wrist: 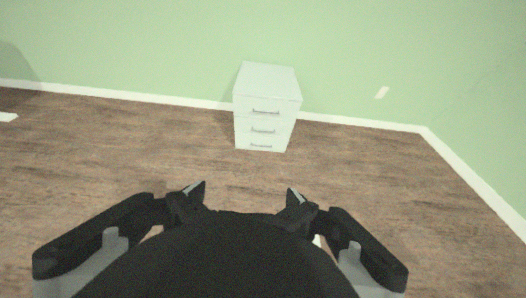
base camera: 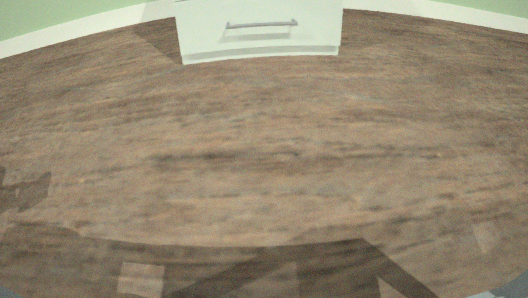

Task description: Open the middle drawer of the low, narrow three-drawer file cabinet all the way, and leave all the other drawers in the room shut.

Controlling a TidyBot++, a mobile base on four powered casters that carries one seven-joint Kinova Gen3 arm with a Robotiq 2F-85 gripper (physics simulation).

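Note:
The white three-drawer file cabinet [base camera: 200, 37] [wrist: 269, 82] stands against the green wall. In the wrist view its three drawers, each with a grey bar handle, are all shut. The middle drawer [wrist: 242, 126] has its handle [wrist: 263, 131] between the upper and the lower one. In the base camera view the bottom drawer with its handle [base camera: 261, 24] shows at the top edge; the middle drawer does not show there. My gripper [wrist: 246, 193] is open and empty, apart from the cabinet, which stands well ahead of it.
A white baseboard [base camera: 75, 27] [wrist: 135, 97] runs along the foot of the wall. A room corner is at the right in the wrist view. A small pale plate [wrist: 382, 92] is on the wall right of the cabinet. Shadows lie on the wooden floor [base camera: 260, 125] [wrist: 125, 140].

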